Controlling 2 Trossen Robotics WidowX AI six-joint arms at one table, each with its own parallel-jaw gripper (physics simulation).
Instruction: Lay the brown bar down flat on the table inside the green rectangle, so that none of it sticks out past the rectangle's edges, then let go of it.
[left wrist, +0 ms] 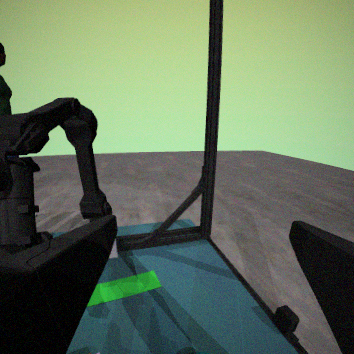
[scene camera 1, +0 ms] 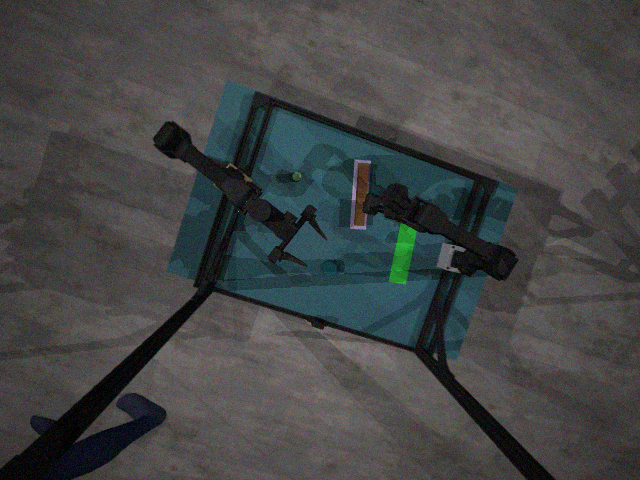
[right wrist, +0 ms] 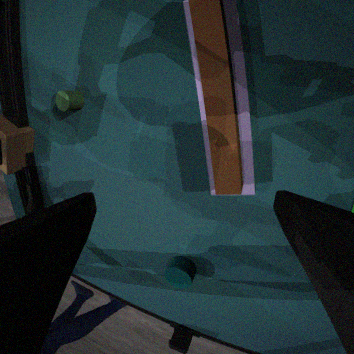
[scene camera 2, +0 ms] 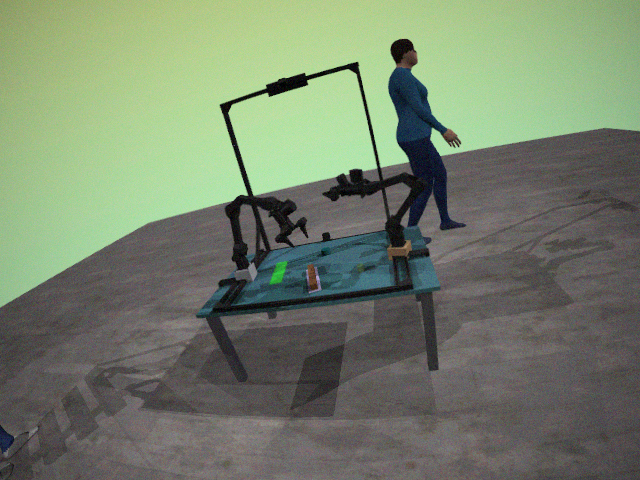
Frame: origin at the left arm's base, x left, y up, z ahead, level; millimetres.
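Seen in the pictures: left gripper, between the fingertips: (left wrist: 203, 226) (scene camera 1: 316, 252) (scene camera 2: 326, 191); right gripper, between the fingertips: (right wrist: 185, 200) (scene camera 2: 301, 242); left arm's base, origin of its link: (scene camera 2: 398, 244); right arm's base, origin of its link: (scene camera 1: 460, 260) (scene camera 2: 243, 267).
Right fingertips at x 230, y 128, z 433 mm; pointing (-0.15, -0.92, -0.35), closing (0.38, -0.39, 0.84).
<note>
Offsets run from my right fingertips to a thing's middle. "*": to the spot under its first point.
The brown bar @[dx +35, dy -178, dz -36 mm] (scene camera 1: 362, 180) (scene camera 2: 311, 277) (right wrist: 216, 100) lies flat on a lilac rectangle @[* dx +7, dy -193, dz -48 mm] (scene camera 1: 353, 198) (right wrist: 247, 145). The green rectangle @[* dx -45, dy -193, dz +248 mm] (scene camera 1: 402, 255) (scene camera 2: 278, 272) (left wrist: 125, 288) is bare where it shows, beside the bar, to its right in scene camera 1. My right gripper (scene camera 2: 299, 240) (right wrist: 185, 200) is open and empty, above the table; in scene camera 1 it overlaps the bar's right edge, and in its wrist view the bar's near end shows beyond the fingertips. My left gripper (scene camera 1: 316, 252) (left wrist: 203, 226) is open and empty, high above the table.
A small green cylinder @[dx -67, dy -178, dz -270 mm] (scene camera 1: 296, 176) (scene camera 2: 360, 267) (right wrist: 69, 100) and a teal cylinder @[dx -263, dy -179, dz +43 mm] (scene camera 1: 329, 266) (scene camera 2: 325, 251) (right wrist: 180, 271) stand on the table. Black frame rails run along the table's edges. A person in blue (scene camera 2: 413, 108) is behind the table in scene camera 2.
</note>
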